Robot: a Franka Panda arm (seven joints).
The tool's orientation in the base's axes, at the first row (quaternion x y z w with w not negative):
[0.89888 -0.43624 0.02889 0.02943]
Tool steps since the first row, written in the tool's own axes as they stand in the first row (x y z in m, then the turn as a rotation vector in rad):
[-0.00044 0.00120 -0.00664 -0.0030 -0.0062 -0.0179]
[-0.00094 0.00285 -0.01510 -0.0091 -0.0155 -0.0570]
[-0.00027 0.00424 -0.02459 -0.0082 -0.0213 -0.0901]
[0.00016 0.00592 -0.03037 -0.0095 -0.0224 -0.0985]
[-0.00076 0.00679 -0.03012 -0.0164 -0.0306 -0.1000]
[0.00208 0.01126 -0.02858 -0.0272 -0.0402 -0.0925]
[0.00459 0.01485 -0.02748 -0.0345 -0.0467 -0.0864]
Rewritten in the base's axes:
[-0.00139 0.00012 0.00662 0.0025 0.0076 0.0174]
[-0.00322 0.00015 0.01505 0.0051 0.0211 0.0557]
[-0.00415 -0.00049 0.02460 0.0093 0.0266 0.0886]
[-0.00535 -0.00141 0.03044 0.0092 0.0290 0.0968]
[-0.00660 -0.00125 0.03015 0.0113 0.0395 0.0975]
[-0.00832 -0.00635 0.02896 0.0124 0.0533 0.0890]
[-0.00956 -0.01062 0.02815 0.0131 0.0626 0.0821]

